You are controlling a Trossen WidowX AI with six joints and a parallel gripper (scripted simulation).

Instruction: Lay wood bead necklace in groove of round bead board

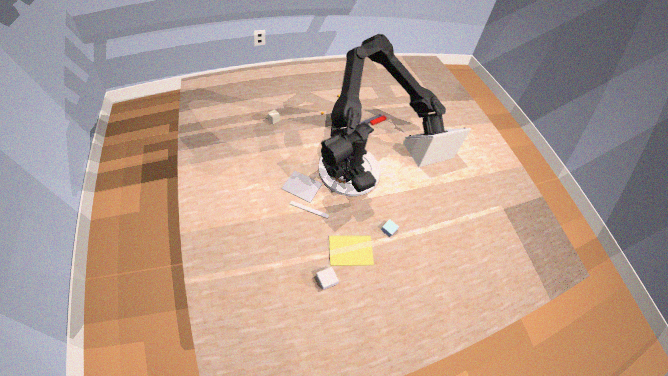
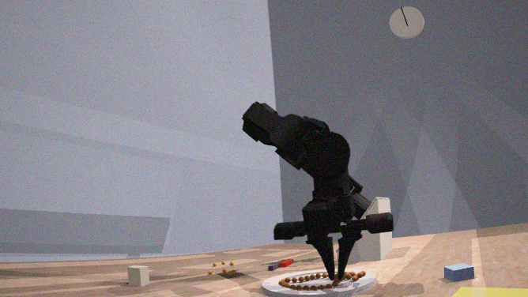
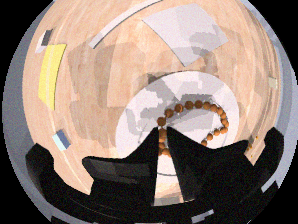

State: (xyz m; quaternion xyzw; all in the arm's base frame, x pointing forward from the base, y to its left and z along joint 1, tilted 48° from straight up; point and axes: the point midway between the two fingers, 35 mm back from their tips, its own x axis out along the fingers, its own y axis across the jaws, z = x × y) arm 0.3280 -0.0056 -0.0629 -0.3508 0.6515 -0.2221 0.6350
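Right now my gripper tip is 130 mm short of the grey sheet, 30 mm to the left of it and 20 mm above it. The rest, counted from my gripper tip: yellow sheet: 220 mm to the left, 60 mm ahead, 20 mm below; then blue block: 190 mm to the left, 70 mm behind, 10 mm below; then stick: 140 mm ahead, 60 mm to the left, 20 mm below.
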